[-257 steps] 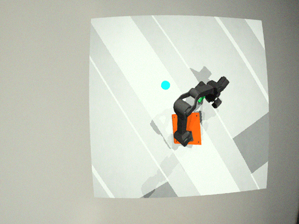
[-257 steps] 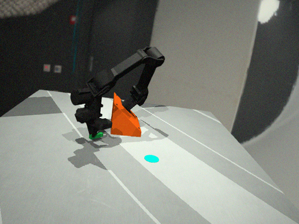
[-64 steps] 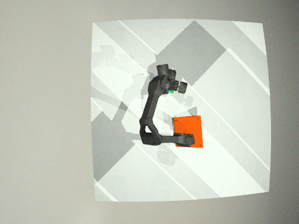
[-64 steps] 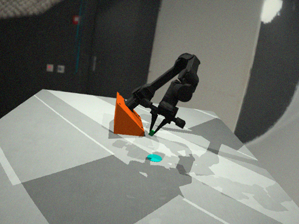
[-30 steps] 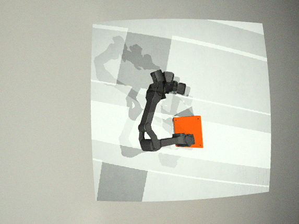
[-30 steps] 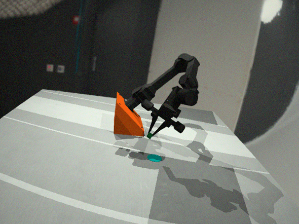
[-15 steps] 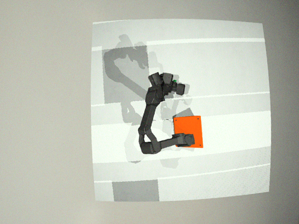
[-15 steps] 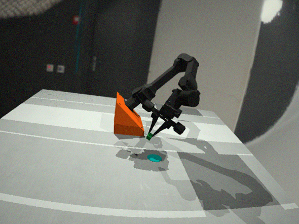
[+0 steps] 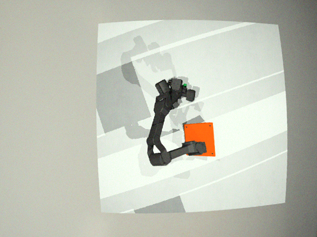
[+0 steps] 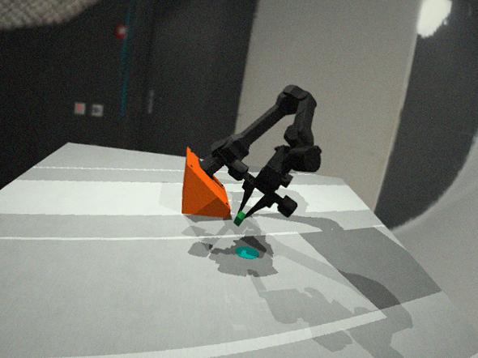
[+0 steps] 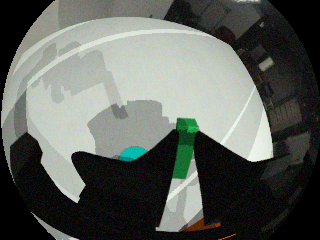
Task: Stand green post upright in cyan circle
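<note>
My gripper tip is now 2 cm past the cyan circle, 4 cm to the right of it and 11 cm above it. Round my gripper tip: green post 2 cm behind, 2 cm below.
</note>
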